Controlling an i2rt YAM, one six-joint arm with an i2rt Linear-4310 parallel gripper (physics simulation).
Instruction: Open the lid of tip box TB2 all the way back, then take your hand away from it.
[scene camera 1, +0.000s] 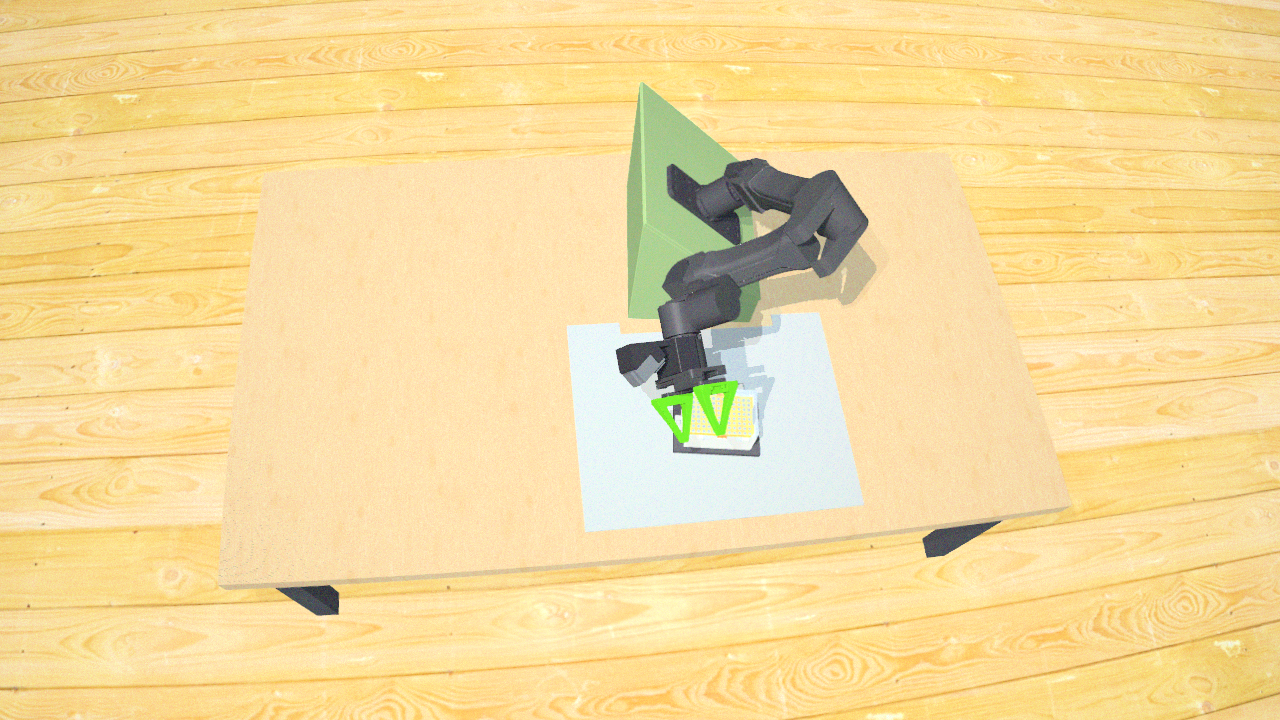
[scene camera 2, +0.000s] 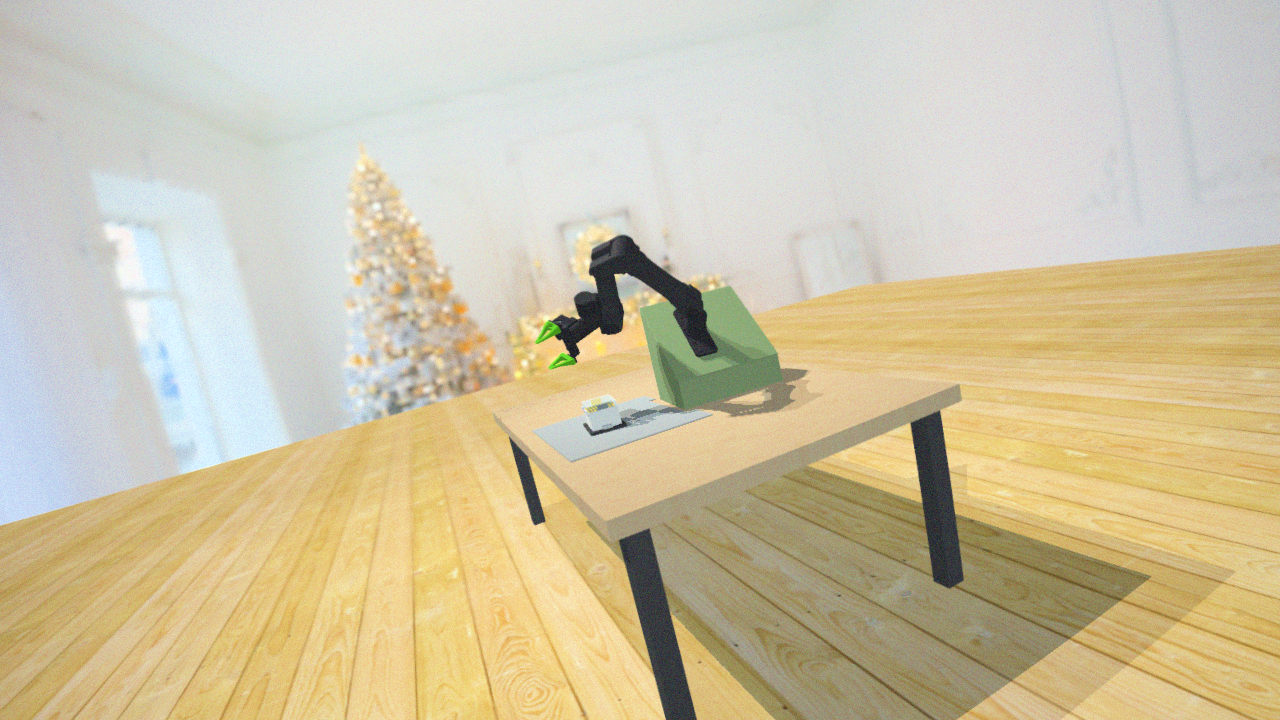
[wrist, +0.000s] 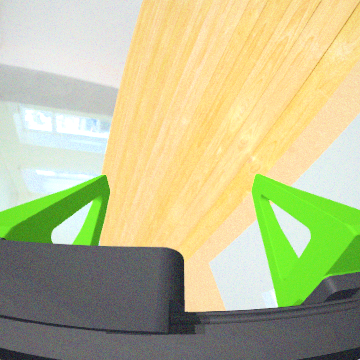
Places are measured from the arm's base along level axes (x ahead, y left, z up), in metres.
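Pixels of known places: gripper, between the fingertips: (scene camera 1: 702, 439) (scene camera 2: 542, 356) (wrist: 180, 182); arm's base, origin of its link: (scene camera 1: 702, 206) (scene camera 2: 694, 332).
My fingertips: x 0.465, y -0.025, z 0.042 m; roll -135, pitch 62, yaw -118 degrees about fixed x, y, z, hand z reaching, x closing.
For each thing: its top centre in the pictures, then the offset to it from my fingertips. "*": a spot on its surface instead. Level surfaces: height alone.
- tip box, centre of its top: (scene camera 1: 723, 410) (scene camera 2: 598, 400) 0.068 m left, 0.118 m back, 0.159 m down
- dark base, a spot on its surface: (scene camera 1: 716, 452) * 0.066 m left, 0.068 m back, 0.229 m down
- pale mat, height of its surface: 0.237 m down
- wooden table, height of its surface: 0.240 m down
The tip box (scene camera 1: 737, 417) (scene camera 2: 604, 418), white with yellow tips in a grid, stands on a dark base (scene camera 1: 716, 452) on the pale mat (scene camera 1: 626, 483) (scene camera 2: 572, 447) (wrist: 335, 165). Its label cannot be read. The yellow tips show from above; the box is too small and partly covered to tell the lid's angle. My gripper (scene camera 1: 702, 437) (scene camera 2: 543, 354) (wrist: 180, 182) is open and empty, with green fingers wide apart. It hangs high above the mat, apart from the box, and covers part of it in the first scene view. In the wrist view, a small white piece shows at the lower edge, beside the right finger.
A green wedge-shaped stand (scene camera 1: 657, 259) (scene camera 2: 716, 380) carries the arm at the back of the wooden table (scene camera 1: 402, 358) (scene camera 2: 805, 438). The mat lies in front of the stand. The table's front edge (scene camera 1: 501, 570) is beyond the mat.
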